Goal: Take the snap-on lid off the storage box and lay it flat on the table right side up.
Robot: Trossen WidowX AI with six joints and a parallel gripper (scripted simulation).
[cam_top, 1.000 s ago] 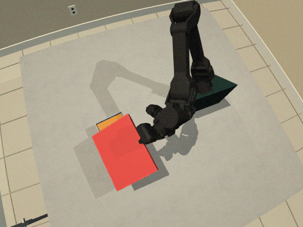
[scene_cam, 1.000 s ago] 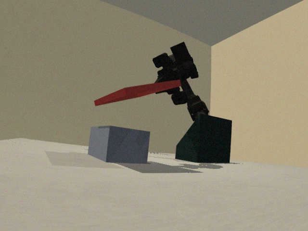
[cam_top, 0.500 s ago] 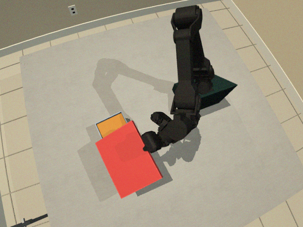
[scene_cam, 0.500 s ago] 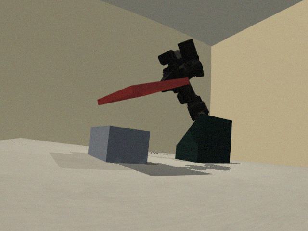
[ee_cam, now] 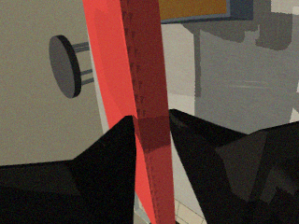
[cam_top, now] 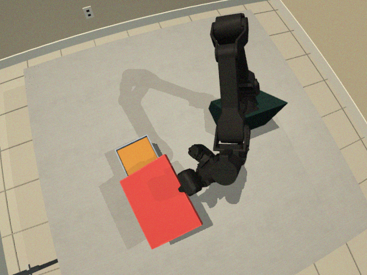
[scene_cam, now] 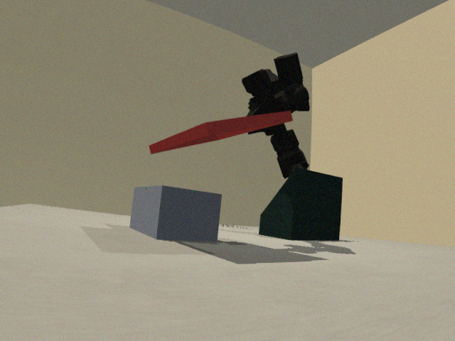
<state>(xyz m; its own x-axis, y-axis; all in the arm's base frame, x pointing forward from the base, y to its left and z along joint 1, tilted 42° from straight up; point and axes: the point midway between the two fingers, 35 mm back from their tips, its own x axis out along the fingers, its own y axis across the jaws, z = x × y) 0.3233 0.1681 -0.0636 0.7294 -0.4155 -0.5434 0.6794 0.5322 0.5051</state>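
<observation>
Right now my gripper tip is 7 cm short of the red lid, 3 cm above it and 1 cm to the right of it. The rest, counted from my gripper tip: grey-blue storage box (18 cm below, 15 cm to the right, 8 cm ahead).
</observation>
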